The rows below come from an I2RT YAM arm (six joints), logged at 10 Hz.
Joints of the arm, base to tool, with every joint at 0 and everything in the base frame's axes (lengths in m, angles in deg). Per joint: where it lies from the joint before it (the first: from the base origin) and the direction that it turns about. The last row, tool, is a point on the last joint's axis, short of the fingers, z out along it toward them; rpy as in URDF.
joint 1: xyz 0 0 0.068 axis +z
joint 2: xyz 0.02 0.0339 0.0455 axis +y
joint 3: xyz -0.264 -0.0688 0 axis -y
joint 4: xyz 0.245 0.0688 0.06 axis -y
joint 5: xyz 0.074 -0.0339 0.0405 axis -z
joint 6: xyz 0.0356 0 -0.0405 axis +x
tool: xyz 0 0 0 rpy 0 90 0
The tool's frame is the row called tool.
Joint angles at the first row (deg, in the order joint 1, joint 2, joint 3, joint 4, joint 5, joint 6):
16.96, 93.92, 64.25, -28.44, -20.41, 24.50
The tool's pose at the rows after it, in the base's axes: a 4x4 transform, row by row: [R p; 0 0 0 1], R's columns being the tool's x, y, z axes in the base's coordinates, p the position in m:
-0.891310 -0.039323 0.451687 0.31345; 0.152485 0.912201 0.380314 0.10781; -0.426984 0.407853 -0.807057 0.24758; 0 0 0 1
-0.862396 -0.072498 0.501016 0.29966; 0.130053 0.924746 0.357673 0.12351; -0.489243 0.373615 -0.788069 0.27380; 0 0 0 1
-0.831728 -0.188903 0.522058 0.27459; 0.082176 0.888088 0.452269 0.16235; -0.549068 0.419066 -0.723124 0.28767; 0 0 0 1
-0.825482 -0.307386 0.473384 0.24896; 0.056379 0.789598 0.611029 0.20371; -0.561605 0.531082 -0.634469 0.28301; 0 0 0 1
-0.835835 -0.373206 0.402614 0.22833; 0.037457 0.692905 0.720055 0.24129; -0.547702 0.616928 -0.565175 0.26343; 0 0 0 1
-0.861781 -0.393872 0.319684 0.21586; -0.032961 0.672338 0.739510 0.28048; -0.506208 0.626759 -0.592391 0.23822; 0 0 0 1
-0.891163 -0.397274 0.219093 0.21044; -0.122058 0.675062 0.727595 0.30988; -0.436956 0.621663 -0.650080 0.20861; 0 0 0 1
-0.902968 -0.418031 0.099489 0.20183; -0.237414 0.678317 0.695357 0.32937; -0.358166 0.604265 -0.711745 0.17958; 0 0 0 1
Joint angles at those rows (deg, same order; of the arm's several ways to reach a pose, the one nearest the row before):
17.59, 90.31, 67.46, -33.09, -13.06, 25.20
21.46, 87.05, 69.58, -35.38, -8.60, 26.20
29.74, 83.94, 68.22, -31.14, -7.69, 29.23
38.09, 82.86, 64.08, -21.47, -10.88, 34.32
45.22, 84.84, 59.65, -10.23, -12.79, 39.45
51.18, 91.30, 60.66, -6.70, -12.39, 41.78
54.49, 98.62, 63.18, -6.66, -14.14, 42.45
56.94, 104.61, 65.27, -8.83, -17.22, 41.05

